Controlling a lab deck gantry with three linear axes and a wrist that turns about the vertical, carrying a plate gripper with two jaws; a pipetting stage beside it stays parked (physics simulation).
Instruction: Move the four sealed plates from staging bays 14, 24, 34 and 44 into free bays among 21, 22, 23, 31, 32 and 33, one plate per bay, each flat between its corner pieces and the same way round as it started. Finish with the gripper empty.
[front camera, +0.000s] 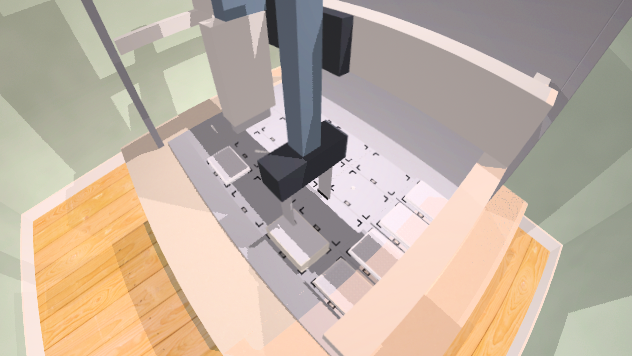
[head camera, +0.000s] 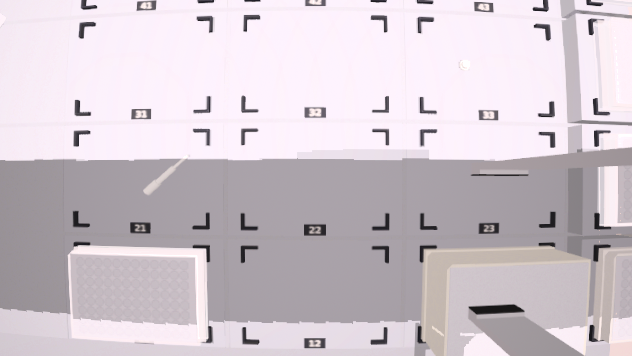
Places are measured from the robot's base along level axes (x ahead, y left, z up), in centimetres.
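Pixels of known places: gripper, fingertip midpoint: (front camera: 307, 207) (head camera: 493, 241); robot's base, link origin: (front camera: 207, 161) (head camera: 82, 331).
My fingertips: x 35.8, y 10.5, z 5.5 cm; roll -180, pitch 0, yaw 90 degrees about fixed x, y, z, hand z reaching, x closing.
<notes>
Ahead of a thing's pixels: the offset from my fingertips to its top centre. "*": to the spot under its first point.
The four sealed plates stand in the right-hand staging column: bay 14 plate @[dx +19.8, dy -6.2, dz -2.6 cm] (front camera: 345, 280) (head camera: 623, 290), bay 24 plate @[dx +19.8, dy +4.5, dz -2.6 cm] (front camera: 375, 247) (head camera: 610, 200), bay 34 plate @[dx +19.8, dy +15.2, dz -2.6 cm] (front camera: 405, 220) (head camera: 619, 65) and bay 44 plate @[dx +19.8, dy +25.9, dz -2.6 cm] (front camera: 425, 197). The head view cuts their right sides off. My gripper (front camera: 307, 207) (head camera: 498, 241) is open with nothing between its jaws. It hangs left of the staging column, one jaw over bay 23 @[* dx +2.5, dy +2.5, dz -5.5 cm] (head camera: 480, 200), the other over the beige box. Bay 22 @[* dx -12.9, dy +3.9, dz -5.5 cm] (head camera: 315, 185), bay 31 @[* dx -29.4, dy +14.8, dz -5.5 cm] (head camera: 142, 70) and bay 32 @[* dx -13.0, dy +15.0, dz -5.5 cm] (head camera: 315, 65) hold no plate.
A tall beige box @[dx +3.4, dy -6.2, dz -1.3 cm] (front camera: 300, 242) (head camera: 520, 285) stands in the bay below 23. A white plate @[dx -29.4, dy -6.2, dz -4.1 cm] (front camera: 228, 162) (head camera: 135, 280) sits below bay 21. A pale stick @[dx -26.6, dy +4.9, dz -4.7 cm] (head camera: 165, 176) lies in bay 21, a small round piece @[dx +1.1, dy +15.3, dz -5.1 cm] (front camera: 353, 187) (head camera: 464, 64) in bay 33. The parked pipetting stage (front camera: 240, 70) hangs at the back left.
</notes>
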